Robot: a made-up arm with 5 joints.
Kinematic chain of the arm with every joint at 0, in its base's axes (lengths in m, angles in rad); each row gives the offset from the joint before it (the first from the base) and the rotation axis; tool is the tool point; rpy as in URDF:
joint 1: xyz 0.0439 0 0.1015 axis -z
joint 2: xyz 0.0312 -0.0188 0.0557 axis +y
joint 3: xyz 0.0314 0 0.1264 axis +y
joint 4: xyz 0.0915 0 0.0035 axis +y
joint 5: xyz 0.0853 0.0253 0 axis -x
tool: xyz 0 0 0 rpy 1.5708 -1.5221 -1.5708
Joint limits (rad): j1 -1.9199..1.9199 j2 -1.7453..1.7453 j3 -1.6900..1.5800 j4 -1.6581..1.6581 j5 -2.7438..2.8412
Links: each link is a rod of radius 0.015 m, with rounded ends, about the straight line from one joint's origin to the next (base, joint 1, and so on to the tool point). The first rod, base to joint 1, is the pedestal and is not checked.
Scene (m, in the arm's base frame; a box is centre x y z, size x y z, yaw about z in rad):
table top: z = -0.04
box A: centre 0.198 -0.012 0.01 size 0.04 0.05 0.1 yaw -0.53
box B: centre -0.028 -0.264 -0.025 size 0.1 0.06 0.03 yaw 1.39
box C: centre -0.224 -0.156 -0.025 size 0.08 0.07 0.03 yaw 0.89
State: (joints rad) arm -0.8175 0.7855 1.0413 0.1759 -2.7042
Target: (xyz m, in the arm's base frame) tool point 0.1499 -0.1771 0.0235
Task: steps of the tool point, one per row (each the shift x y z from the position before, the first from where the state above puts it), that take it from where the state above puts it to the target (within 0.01 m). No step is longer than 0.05 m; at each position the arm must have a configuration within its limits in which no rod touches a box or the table.
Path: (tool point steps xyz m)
1: 0.0174 -0.0163 0.0099
2: 0.0114 -0.0212 0.0095
3: 0.0040 -0.0234 0.0089
4: -0.0035 -0.0231 0.0080
5: -0.0102 -0.0202 0.0072
6: -0.0152 -0.0155 0.0060
7: 0.0186 -0.0275 -0.0088
8: 0.0142 -0.0275 -0.0135
9: 0.0095 -0.0263 -0.0175
10: 0.0047 -0.0239 -0.0207
11: 0.0001 -0.0203 -0.0230

